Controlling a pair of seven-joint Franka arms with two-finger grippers.
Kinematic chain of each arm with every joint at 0, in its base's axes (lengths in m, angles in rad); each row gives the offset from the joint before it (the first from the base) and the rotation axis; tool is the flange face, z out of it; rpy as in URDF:
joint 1: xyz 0 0 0.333 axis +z
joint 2: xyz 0 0 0 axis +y
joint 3: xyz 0 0 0.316 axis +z
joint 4: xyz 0.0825 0 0 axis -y
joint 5: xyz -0.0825 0 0.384 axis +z
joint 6: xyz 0 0 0 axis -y
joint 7: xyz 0.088 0 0 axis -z
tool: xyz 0 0 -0.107 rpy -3.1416 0 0
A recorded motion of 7 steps. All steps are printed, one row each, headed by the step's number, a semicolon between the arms.
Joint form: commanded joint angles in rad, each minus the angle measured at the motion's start. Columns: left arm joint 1, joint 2, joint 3, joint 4, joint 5, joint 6, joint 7; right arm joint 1, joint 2, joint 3, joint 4, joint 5, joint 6, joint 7.
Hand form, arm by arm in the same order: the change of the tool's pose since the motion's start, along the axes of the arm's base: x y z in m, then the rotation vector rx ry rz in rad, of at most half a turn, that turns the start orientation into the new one. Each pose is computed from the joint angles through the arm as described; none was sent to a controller.
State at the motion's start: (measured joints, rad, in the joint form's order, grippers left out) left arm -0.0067 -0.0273 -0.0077 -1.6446 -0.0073 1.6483 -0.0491; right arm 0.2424 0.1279 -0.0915 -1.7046 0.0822 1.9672 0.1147
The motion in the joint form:
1: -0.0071 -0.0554 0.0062 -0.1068 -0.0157 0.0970 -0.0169; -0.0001 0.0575 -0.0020 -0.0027 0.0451 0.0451 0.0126
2: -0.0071 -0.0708 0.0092 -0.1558 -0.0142 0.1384 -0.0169; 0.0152 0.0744 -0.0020 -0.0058 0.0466 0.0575 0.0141
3: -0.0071 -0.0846 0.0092 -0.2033 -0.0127 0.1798 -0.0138; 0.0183 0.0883 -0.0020 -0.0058 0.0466 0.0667 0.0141
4: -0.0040 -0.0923 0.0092 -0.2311 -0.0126 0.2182 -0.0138; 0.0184 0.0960 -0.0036 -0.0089 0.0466 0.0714 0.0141
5: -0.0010 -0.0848 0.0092 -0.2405 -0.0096 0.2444 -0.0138; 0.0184 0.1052 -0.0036 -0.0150 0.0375 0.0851 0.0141
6: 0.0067 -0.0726 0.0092 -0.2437 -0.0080 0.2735 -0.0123; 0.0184 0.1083 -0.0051 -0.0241 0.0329 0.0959 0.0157
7: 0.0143 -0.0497 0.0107 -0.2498 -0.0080 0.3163 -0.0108; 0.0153 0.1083 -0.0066 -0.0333 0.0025 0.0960 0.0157
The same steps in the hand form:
1: -0.0103 -0.0017 -0.0121 -0.0172 -0.0451 0.0186; 0.0135 0.0040 -0.0323 0.0351 0.0214 -0.0314
2: -0.0132 0.0003 -0.0237 -0.0160 -0.0529 0.0222; 0.0151 0.0141 -0.0432 0.0332 0.0291 -0.0195
3: -0.0160 0.0006 -0.0354 -0.0144 -0.0607 0.0196; 0.0175 0.0166 -0.0511 0.0307 0.0335 -0.0175
4: -0.0164 0.0023 -0.0412 -0.0144 -0.0790 0.0233; 0.0187 0.0159 -0.0570 0.0284 0.0392 -0.0196
5: -0.0130 0.0042 -0.0472 -0.0114 -0.0884 0.0261; 0.0203 0.0155 -0.0645 0.0182 0.0391 -0.0179
6: -0.0077 0.0085 -0.0525 -0.0095 -0.1022 0.0322; 0.0204 0.0142 -0.0699 0.0129 0.0397 -0.0205
7: 0.0007 0.0137 -0.0637 -0.0089 -0.1161 0.0404; 0.0196 0.0094 -0.0744 -0.0168 0.0440 -0.0141

